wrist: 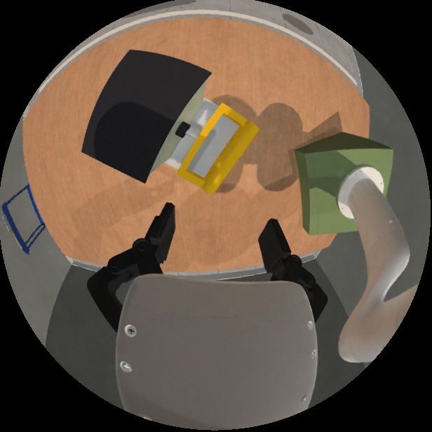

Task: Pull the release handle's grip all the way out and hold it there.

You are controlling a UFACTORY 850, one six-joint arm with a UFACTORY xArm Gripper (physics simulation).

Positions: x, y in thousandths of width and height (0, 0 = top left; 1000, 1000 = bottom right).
Labels:
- my gripper: 513, 515
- light grey base plate: 520, 297

